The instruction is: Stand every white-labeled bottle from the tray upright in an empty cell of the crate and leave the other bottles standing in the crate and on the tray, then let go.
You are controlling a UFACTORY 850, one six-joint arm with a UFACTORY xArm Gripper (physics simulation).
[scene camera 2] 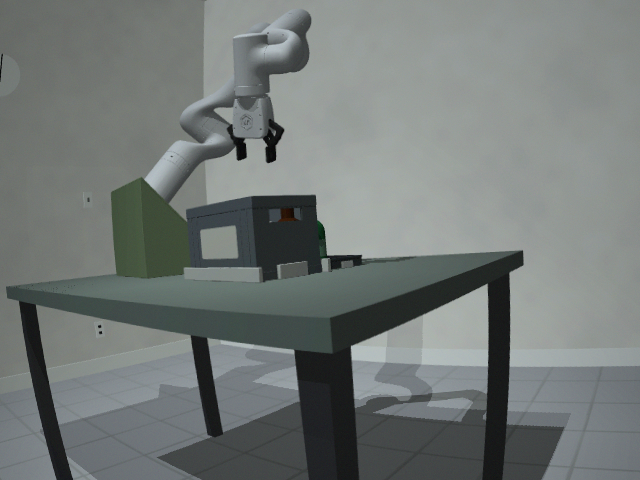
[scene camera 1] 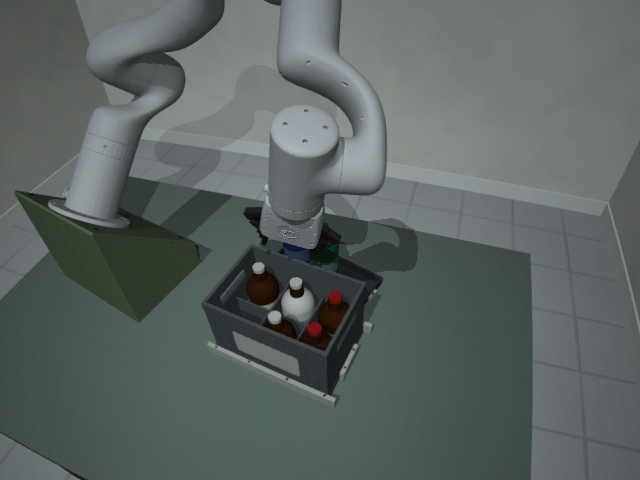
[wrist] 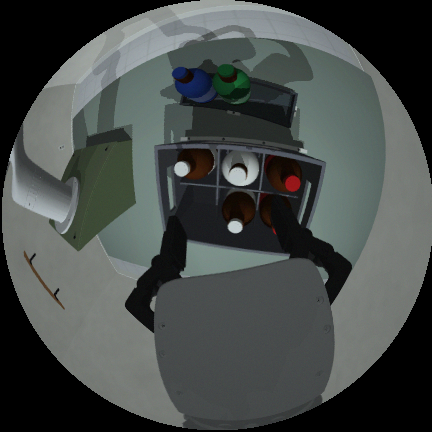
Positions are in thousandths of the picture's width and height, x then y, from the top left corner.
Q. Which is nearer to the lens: the white bottle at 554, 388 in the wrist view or the green bottle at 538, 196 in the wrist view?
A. The white bottle.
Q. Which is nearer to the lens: the blue bottle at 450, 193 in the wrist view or the white bottle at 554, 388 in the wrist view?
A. The white bottle.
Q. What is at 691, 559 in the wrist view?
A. The gripper.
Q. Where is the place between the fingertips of the gripper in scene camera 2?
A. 401, 334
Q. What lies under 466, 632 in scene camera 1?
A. A white bottle.
